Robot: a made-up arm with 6 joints.
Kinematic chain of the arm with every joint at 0, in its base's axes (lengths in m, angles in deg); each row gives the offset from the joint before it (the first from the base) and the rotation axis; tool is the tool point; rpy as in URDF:
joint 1: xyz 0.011 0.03 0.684 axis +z
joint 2: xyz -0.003 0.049 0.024 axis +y
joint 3: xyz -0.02 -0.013 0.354 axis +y
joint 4: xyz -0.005 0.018 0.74 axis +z
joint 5: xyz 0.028 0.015 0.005 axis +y
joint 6: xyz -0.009 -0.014 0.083 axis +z
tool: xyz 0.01 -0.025 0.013 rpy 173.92 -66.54 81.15
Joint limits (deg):
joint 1: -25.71..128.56
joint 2: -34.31..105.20
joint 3: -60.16..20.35
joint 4: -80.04..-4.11
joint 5: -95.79..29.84
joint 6: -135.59..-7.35
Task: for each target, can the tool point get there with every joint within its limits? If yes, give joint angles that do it. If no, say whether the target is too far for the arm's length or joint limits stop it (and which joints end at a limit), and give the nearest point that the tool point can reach.
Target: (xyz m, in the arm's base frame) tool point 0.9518 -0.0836 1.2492
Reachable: yes | joints -13.86 65.92 -3.39 -69.61 -80.47 -69.76
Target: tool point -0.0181 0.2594 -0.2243
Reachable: no: joint limits stop it (at a limit: joint 2, joint 3, joint 4, joint 5, joint 6) | nearest point -0.1123 1.0023 0.0979 | short by 0.815 m
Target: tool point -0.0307 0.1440 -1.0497
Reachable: no: too far | nearest point -0.3257 0.9505 0.0979 | short by 1.433 m
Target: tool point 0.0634 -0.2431 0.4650
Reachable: no: joint limits stop it (at a limit: joint 2, joint 3, joint 4, joint 5) | nearest point 0.1831 -0.8667 0.8659 | short by 0.751 m
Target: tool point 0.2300 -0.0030 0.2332
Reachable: no: joint limits stop it (at a limit: joint 2, joint 3, joint 4, joint 5, joint 6) | nearest point 0.9258 -0.1079 0.2300 | short by 0.704 m
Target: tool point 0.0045 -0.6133 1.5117
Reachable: yes | joints 98.44 -5.69 -41.35 -49.35 -79.02 -81.84
